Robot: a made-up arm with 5 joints.
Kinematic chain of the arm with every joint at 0, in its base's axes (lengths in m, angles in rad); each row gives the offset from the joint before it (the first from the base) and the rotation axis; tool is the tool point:
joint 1: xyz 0 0 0.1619 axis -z
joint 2: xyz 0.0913 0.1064 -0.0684 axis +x
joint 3: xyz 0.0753 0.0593 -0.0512 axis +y
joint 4: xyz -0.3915 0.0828 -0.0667 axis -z
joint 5: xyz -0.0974 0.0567 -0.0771 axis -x
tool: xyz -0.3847 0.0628 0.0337
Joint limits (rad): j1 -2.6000..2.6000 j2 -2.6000..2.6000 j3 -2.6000..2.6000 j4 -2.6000..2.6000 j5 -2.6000..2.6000
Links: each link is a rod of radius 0.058 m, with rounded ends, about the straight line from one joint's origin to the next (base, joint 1, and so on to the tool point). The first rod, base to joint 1, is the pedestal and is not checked.
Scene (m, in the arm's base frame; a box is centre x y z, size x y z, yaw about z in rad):
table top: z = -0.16
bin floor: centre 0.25 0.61 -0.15 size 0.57 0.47 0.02 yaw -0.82
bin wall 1: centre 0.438 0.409 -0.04 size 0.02 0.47 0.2 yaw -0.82
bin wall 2: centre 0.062 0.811 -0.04 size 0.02 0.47 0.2 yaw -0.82
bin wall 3: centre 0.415 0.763 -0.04 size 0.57 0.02 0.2 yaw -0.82
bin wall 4: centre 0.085 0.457 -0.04 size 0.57 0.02 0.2 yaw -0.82
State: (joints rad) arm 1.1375 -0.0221 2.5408 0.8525 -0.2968
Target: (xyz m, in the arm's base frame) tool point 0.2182 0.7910 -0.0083
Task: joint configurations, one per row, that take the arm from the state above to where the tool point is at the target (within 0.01 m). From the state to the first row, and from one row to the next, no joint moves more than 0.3 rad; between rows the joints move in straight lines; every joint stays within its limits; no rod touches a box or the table.
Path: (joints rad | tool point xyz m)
1: 0.8409 0.0787 2.5293 0.6868 -0.3309 | 0.9042 -0.1100 0.5584
2: 0.5443 0.1796 2.5177 0.5211 -0.3651 | 0.8765 0.0394 0.6350
3: 0.2477 0.2804 2.5062 0.3554 -0.3992 | 0.8289 0.1589 0.6856
4: -0.0488 0.3813 2.4946 0.1896 -0.4334 | 0.7779 0.2551 0.7068
5: -0.3454 0.4821 2.4831 0.0239 -0.4675 | 0.7308 0.3418 0.6968
6: -0.6420 0.5830 2.4716 -0.1418 -0.5017 | 0.6830 0.4325 0.6559
7: -0.9386 0.6838 2.4600 -0.3075 -0.5358 | 0.6210 0.5335 0.5869
8: -1.2352 0.7847 2.4485 -0.4732 -0.5700 | 0.5285 0.6395 0.4941
9: -1.5318 0.8855 2.4370 -0.6389 -0.6041 | 0.3940 0.7334 0.3837
10: -1.8284 0.9864 2.4254 -0.8046 -0.6383 | 0.2182 0.7910 0.2630
11: -1.7705 1.1474 2.5127 -0.8928 -0.6496 | 0.2334 0.7978 0.1193
12: -1.7126 1.3083 2.6000 -0.9811 -0.6609 | 0.2182 0.7910 -0.0083

